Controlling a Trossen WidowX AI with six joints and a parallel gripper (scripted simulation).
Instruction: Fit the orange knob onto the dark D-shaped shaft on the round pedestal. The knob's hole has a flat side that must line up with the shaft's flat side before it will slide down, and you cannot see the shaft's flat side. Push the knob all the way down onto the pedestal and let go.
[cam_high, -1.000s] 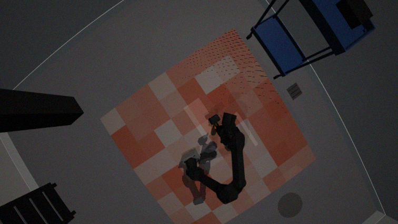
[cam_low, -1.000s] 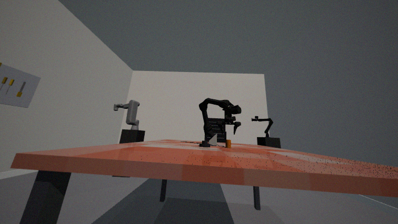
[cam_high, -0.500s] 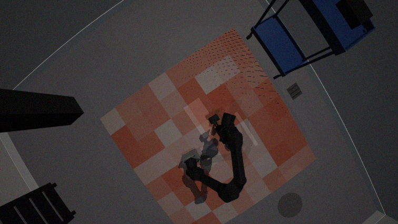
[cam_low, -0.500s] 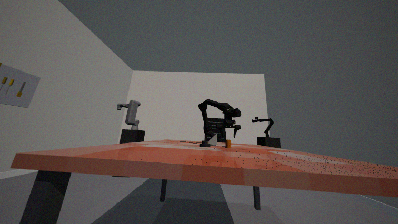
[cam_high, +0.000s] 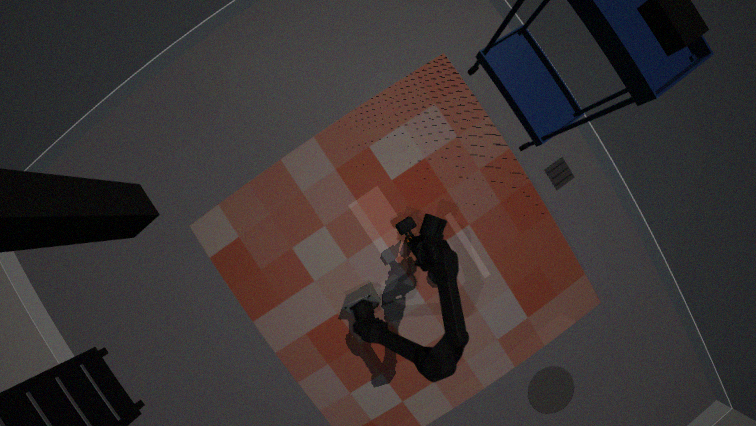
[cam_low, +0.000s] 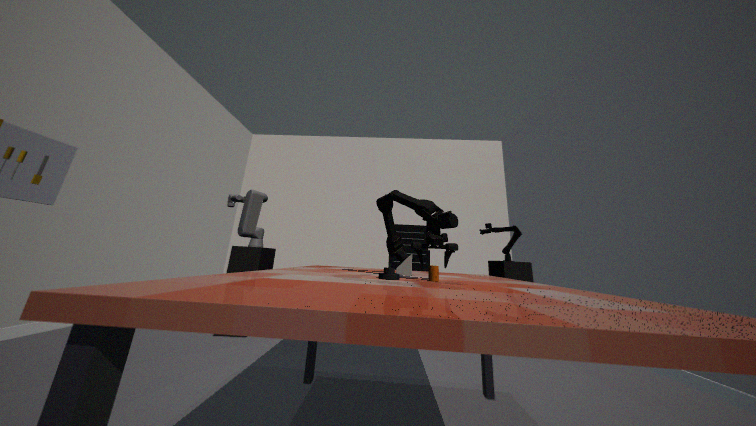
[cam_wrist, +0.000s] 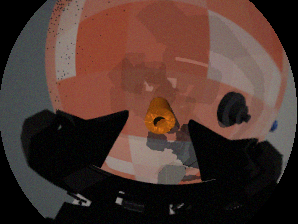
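Right now the orange knob is 20 mm below my gripper tip. Also, from my gripper tip: dark round pedestal (10 mm ahead, 180 mm to the right, 20 mm below).
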